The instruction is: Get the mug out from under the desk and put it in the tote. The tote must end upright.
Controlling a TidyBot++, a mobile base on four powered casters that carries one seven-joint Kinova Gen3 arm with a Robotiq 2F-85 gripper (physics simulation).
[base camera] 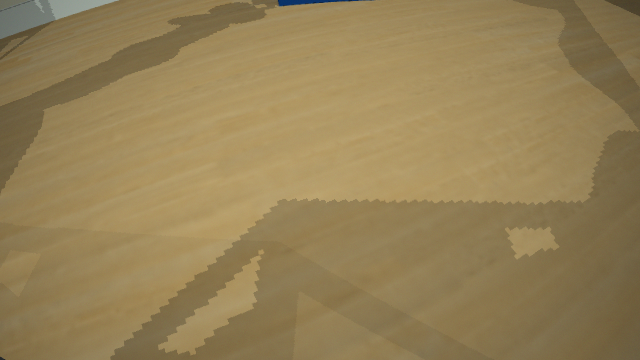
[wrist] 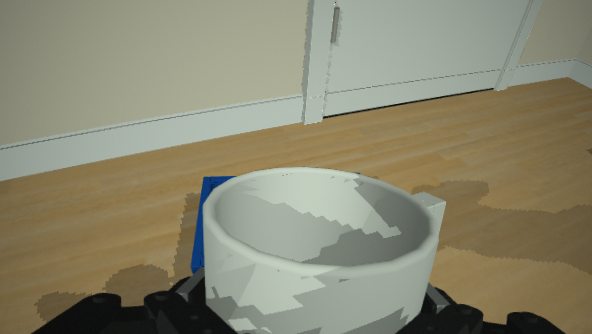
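Frame: origin at the arm's base, x back, y left, z down, level; millimetres.
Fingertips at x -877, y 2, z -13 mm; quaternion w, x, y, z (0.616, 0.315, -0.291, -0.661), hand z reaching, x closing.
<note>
A point is followed by its place in that frame.
A white mug [wrist: 320,290] {y 2, x -843, z -72 mm} fills the lower middle of the wrist view, its open rim towards the camera and its handle at the right. My gripper [wrist: 310,293] {y 2, x -877, z -13 mm} is shut on the mug, with one black finger at each side of it. The blue tote [wrist: 198,235] {y 171, x -1127, z 277 mm} shows in part behind the mug in the wrist view, mostly hidden by it. In the base camera view a strip of the blue tote [base camera: 325,2] {y 35, x -1110, z 396 mm} shows at the top edge. How far the mug is from the tote is hard to tell. The desk does not show in either view.
Wood floor [base camera: 350,125] {y -19, x -561, z 396 mm} [wrist: 100,200] {y 464, x -1279, z 397 mm} spreads around, with shadows across it. Behind the tote stand a beige wall [wrist: 150,60] {y 396, x -1506, z 160 mm} with a white baseboard [wrist: 150,137] {y 422, x -1476, z 356 mm} and a white door [wrist: 415,45] {y -269, x -1852, z 187 mm}.
</note>
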